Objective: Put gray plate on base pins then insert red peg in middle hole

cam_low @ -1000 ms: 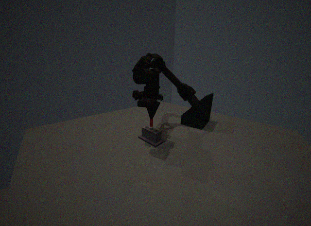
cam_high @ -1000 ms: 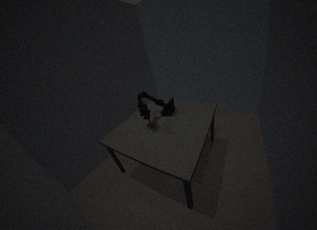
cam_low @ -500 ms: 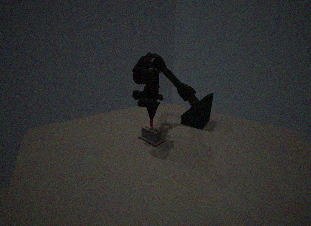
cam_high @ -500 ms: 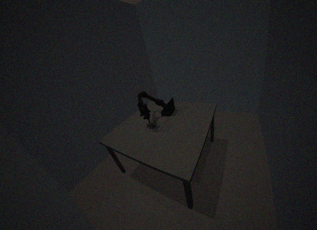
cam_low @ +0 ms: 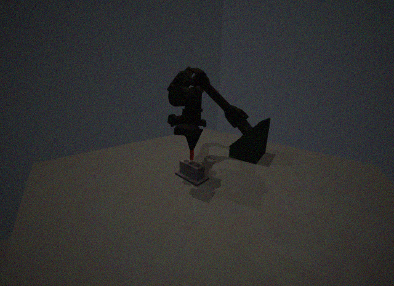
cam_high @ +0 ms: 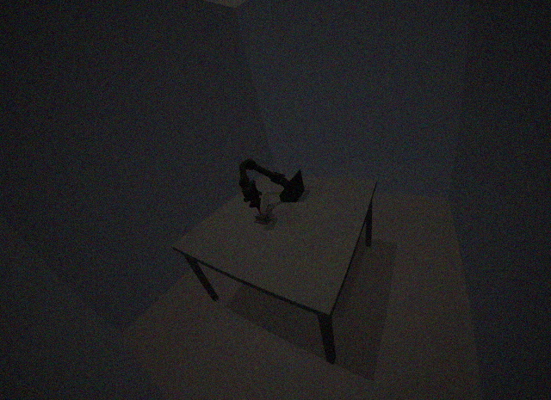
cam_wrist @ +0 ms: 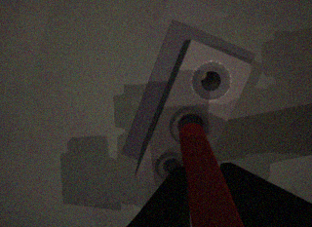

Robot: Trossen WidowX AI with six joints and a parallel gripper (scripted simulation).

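The gray plate lies 7 cm below my gripper tip. Round my gripper tip: red peg: right at my gripper tip; base: 11 cm below.
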